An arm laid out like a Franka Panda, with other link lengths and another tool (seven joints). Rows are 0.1 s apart.
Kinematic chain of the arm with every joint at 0, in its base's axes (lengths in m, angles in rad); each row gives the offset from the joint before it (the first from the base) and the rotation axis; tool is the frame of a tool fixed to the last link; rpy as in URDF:
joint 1: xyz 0 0 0.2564 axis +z
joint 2: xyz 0 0 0 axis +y
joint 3: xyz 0 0 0.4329 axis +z
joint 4: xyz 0.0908 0 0 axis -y
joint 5: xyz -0.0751 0 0.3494 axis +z
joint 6: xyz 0 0 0 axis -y
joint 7: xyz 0.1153 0 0 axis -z
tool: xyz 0.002 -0.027 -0.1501 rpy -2.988 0 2.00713
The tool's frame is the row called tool.
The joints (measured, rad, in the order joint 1, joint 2, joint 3, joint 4, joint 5, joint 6, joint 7), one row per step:
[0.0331, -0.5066, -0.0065, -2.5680, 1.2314, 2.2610, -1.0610]
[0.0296, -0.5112, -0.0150, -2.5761, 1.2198, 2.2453, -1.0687]
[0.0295, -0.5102, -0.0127, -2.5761, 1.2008, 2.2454, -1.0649]
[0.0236, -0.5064, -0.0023, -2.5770, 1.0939, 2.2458, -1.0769]
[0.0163, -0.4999, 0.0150, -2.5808, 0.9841, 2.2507, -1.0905]
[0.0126, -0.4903, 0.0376, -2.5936, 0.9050, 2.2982, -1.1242]
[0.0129, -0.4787, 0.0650, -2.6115, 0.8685, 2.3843, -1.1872]
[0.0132, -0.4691, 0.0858, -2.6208, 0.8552, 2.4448, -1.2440]
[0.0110, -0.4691, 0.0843, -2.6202, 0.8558, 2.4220, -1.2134]
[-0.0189, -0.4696, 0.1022, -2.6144, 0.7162, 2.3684, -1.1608]
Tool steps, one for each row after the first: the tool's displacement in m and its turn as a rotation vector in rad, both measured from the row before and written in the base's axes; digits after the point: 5 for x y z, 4 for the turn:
[-0.00327, -0.00231, -0.00314, -0.0024, 0.0031, 0.0117]
[-0.00013, 0.00053, -0.00087, -0.0164, 0.0034, 0.0088]
[-0.00037, -0.00017, -0.00388, -0.1038, -0.0063, 0.0608]
[-0.00013, 0.00121, -0.00584, -0.1112, -0.0040, 0.0661]
[0.00268, -0.00102, -0.00624, -0.1086, -0.0298, 0.0466]
[0.00564, -0.00136, -0.00338, -0.0971, -0.0649, 0.0355]
[0.00483, 0.00074, -0.00029, -0.0632, -0.0533, 0.0331]
[-0.00203, 0.00135, -0.00302, 0.0202, 0.0308, -0.0143]
[-0.00326, 0.00205, -0.00399, -0.0901, 0.0533, 0.0494]

